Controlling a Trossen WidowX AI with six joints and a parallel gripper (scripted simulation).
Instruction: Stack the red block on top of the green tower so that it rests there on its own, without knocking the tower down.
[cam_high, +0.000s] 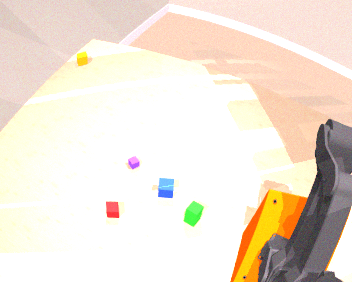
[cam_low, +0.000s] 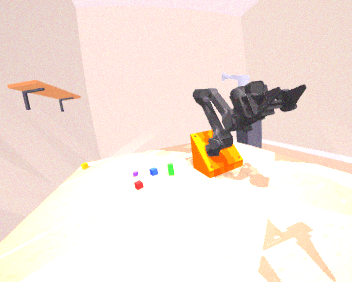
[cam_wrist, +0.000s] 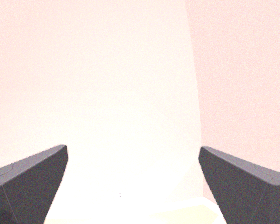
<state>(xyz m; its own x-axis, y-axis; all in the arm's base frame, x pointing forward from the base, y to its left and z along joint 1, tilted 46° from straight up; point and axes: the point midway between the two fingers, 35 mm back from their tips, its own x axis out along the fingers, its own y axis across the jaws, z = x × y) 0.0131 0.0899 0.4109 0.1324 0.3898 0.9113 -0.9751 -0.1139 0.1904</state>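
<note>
The red block is 40 cm ahead of my gripper tip, 38 cm to the right of it and 33 cm below it. Also, from my gripper tip: yellow block: 82 cm ahead, 84 cm to the right, 32 cm below; purple block: 42 cm ahead, 53 cm to the right, 33 cm below.
</note>
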